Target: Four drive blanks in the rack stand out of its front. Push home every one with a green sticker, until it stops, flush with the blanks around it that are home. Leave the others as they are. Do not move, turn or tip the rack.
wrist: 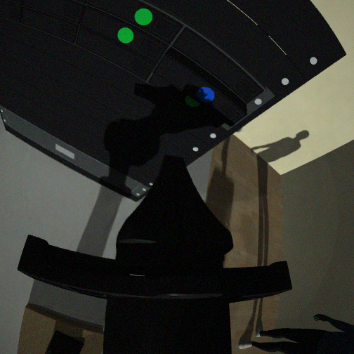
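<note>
The dark rack fills the upper left of the wrist view, slanted. A blank with a green sticker is at the top, and another green-stickered blank is beside it; I cannot tell whether either is flush. Across a divider, a blank with a blue sticker shows a dark side face and stands out. Next to it, a green sticker lies in shadow, partly hidden; its blank's depth is unclear. My gripper is shut and empty, its tips together, below the stickers in the picture and apart from them.
A wooden surface lies at the right of the gripper, with a pale wall beyond. A grey surface is at the left. A person's legs show at the lower right. The arm's shadow falls across the rack front.
</note>
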